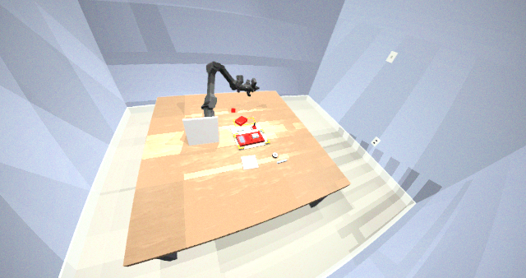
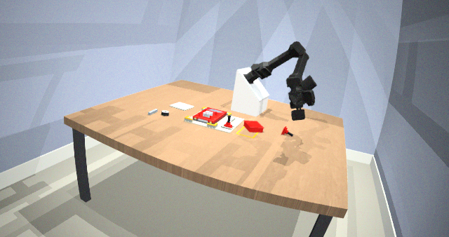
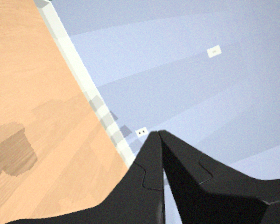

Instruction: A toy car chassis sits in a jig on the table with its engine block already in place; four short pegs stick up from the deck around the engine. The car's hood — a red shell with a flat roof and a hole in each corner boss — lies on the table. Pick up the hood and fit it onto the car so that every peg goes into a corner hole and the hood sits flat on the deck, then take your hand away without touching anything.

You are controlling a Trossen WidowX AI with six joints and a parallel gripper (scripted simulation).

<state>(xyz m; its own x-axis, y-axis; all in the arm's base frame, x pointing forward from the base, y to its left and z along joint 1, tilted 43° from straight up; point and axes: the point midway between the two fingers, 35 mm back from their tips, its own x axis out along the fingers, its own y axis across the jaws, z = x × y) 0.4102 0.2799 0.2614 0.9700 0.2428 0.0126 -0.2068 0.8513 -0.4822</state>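
Now: gripper tip 220 mm to the left of the red hood, 200 mm above it and 190 mm past it. From my gripper tip the other things lie so: engine block 430 mm to the right, 190 mm below, 110 mm behind.
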